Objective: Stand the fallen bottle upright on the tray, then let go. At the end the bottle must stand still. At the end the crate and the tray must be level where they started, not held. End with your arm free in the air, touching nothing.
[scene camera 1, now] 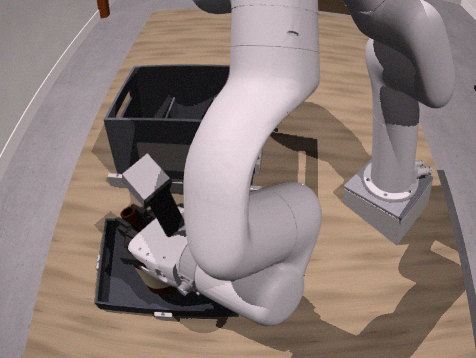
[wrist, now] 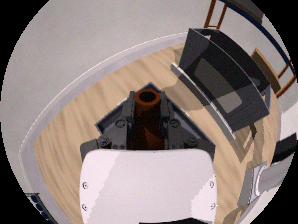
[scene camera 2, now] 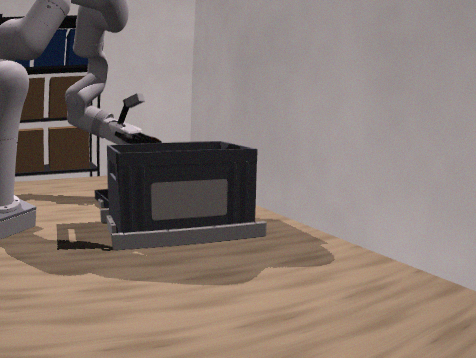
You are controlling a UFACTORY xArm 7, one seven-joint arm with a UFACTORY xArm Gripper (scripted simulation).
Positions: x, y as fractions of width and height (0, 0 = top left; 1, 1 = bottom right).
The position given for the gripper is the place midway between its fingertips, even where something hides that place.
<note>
In view: the gripper (scene camera 1: 0.27, 0.61), a bottle (scene camera 1: 0.33, 0.80) and a dark crate (scene camera 2: 0.33, 0.53).
The bottle is seen too in the wrist view (wrist: 0.49, 0.61). The dark crate also shows in scene camera 1 (scene camera 1: 0.33, 0.36) and in the wrist view (wrist: 0.76, 0.38). The gripper shows as well in the wrist view (wrist: 0.49, 0.45) and in scene camera 2 (scene camera 2: 0.33, 0.41).
</note>
